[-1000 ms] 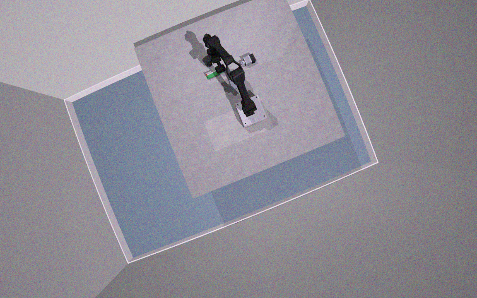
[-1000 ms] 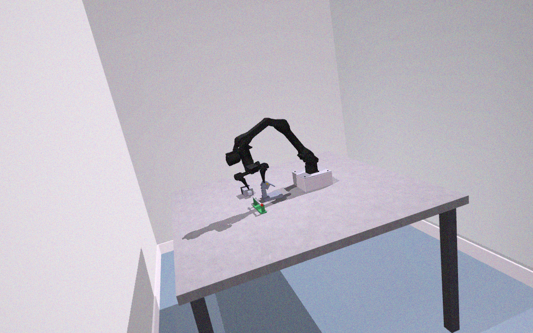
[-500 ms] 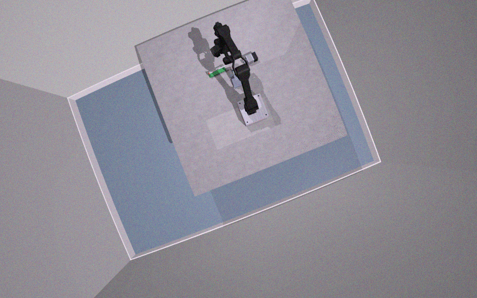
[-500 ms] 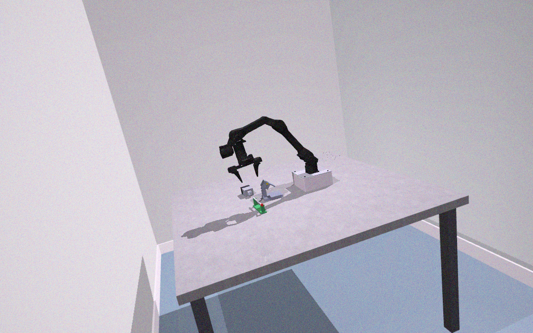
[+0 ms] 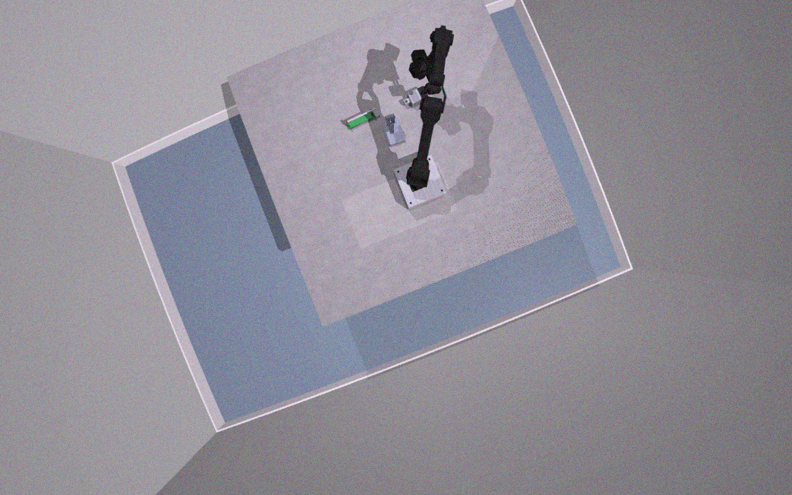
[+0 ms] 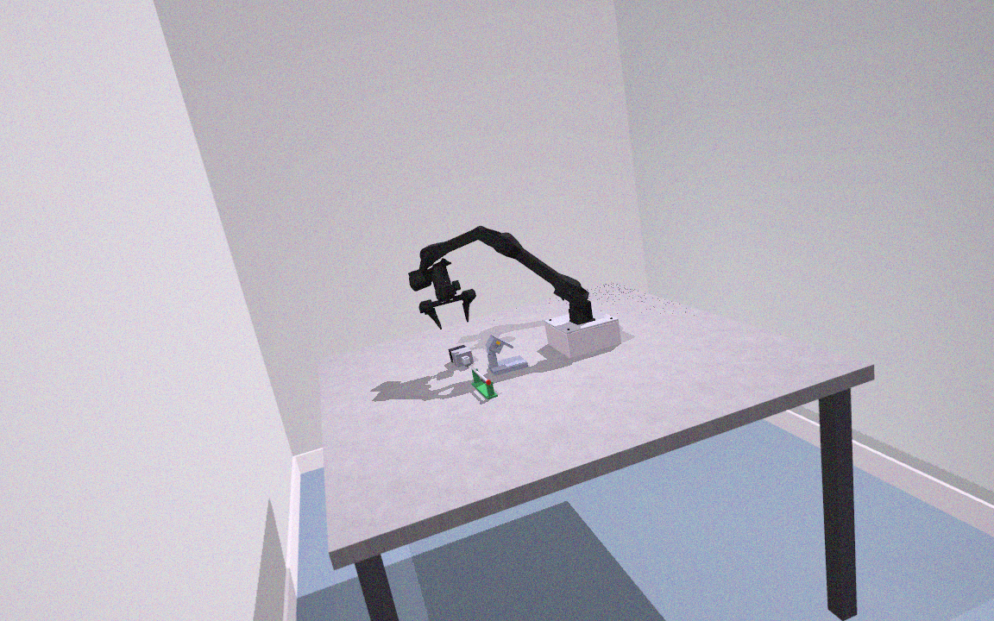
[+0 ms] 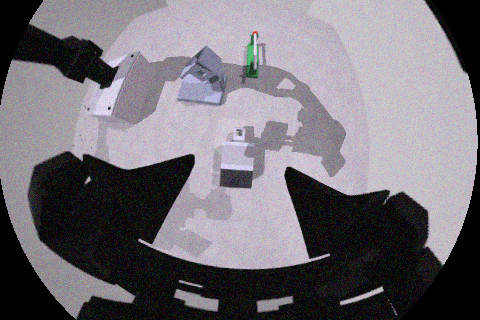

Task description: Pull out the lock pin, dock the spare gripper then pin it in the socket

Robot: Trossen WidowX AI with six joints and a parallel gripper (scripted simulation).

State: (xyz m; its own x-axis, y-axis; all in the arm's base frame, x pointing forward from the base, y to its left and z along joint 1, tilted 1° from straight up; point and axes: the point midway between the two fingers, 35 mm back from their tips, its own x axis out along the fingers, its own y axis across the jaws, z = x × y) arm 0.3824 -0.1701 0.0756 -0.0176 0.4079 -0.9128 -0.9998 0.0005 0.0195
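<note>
Now: gripper tip 10 mm to the right of the spare gripper and 110 mm above it. Also, from my gripper tip: grey mount 90 mm behind, 160 mm to the left, 80 mm below; green cradle 10 mm ahead, 280 mm to the left, 110 mm below.
</note>
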